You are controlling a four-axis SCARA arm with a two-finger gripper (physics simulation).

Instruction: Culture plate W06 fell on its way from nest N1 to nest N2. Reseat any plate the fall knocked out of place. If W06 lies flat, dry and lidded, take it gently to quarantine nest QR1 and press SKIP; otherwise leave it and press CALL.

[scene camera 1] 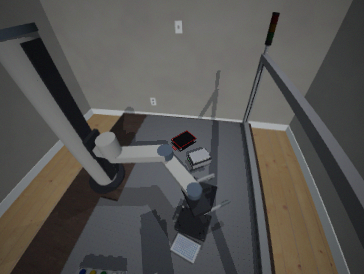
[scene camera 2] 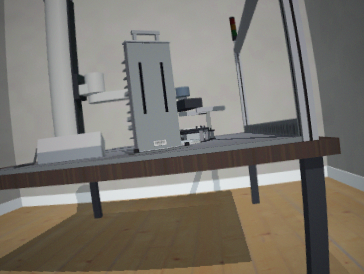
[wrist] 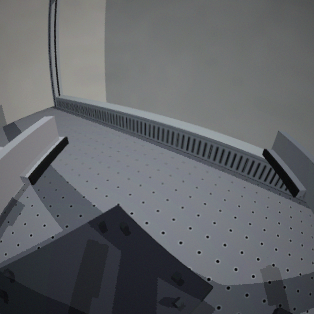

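Note:
My gripper is open and empty, held above the table beside the dark nests. A white plate with a grid of wells lies at the near edge of a dark nest; its label cannot be read. Another dark flat nest with small pegs shows low in the wrist view, under the fingers' level. A light-topped plate sits on a holder farther back. A red-outlined black nest stands behind it. Which plate is W06, and whether it is dry or lidded, I cannot tell.
A tall grey tower with a handle stands near the front table edge. A slotted rail and frame post border the right side. A signal light stands at the back. Coloured buttons show at the bottom left.

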